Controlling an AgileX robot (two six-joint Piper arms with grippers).
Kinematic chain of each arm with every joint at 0, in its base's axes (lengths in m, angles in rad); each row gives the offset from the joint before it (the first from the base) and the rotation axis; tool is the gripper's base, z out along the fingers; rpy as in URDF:
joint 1: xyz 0 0 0.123 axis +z
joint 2: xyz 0 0 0 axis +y
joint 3: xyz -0.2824 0 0.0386 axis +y
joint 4: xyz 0.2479 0 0.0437 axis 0.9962 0 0.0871
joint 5: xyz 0 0 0 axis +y
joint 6: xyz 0.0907 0 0.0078 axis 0.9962 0 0.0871
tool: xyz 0 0 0 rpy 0 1.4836 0
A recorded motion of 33 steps. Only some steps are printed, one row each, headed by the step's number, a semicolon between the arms.
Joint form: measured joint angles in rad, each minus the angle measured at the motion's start. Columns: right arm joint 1, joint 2, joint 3, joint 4, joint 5, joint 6; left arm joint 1, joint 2, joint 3, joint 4, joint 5, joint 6.
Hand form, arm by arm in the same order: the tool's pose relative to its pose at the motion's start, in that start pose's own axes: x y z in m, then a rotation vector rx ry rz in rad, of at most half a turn. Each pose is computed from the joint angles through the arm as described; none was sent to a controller.
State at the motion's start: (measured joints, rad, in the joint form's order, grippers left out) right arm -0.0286 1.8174 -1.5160 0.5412 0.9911 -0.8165; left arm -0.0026 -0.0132 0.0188 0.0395 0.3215 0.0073
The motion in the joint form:
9: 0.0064 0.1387 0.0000 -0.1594 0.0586 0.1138; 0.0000 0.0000 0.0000 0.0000 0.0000 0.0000
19: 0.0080 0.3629 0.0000 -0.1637 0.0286 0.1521; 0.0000 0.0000 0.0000 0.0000 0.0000 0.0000
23: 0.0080 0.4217 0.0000 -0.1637 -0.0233 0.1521; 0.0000 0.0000 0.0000 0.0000 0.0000 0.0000
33: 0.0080 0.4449 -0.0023 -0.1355 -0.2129 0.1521; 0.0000 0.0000 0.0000 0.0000 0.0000 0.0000
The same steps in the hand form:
9: 0.0298 -0.0208 0.0513 -0.0068 0.2494 0.0770; 0.0000 0.0000 0.0000 0.0000 0.0000 0.0000
19: 0.0714 -0.0421 0.1318 -0.0772 0.4144 0.1919; 0.0000 0.0000 0.0000 0.0000 0.0000 0.0000
23: 0.0828 -0.0488 0.1534 -0.0669 0.4253 0.2079; 0.0000 0.0000 0.0000 0.0000 0.0000 0.0000
33: 0.0765 -0.0619 0.1660 0.0434 0.2916 0.2153; 0.0000 0.0000 0.0000 0.0000 0.0000 0.0000

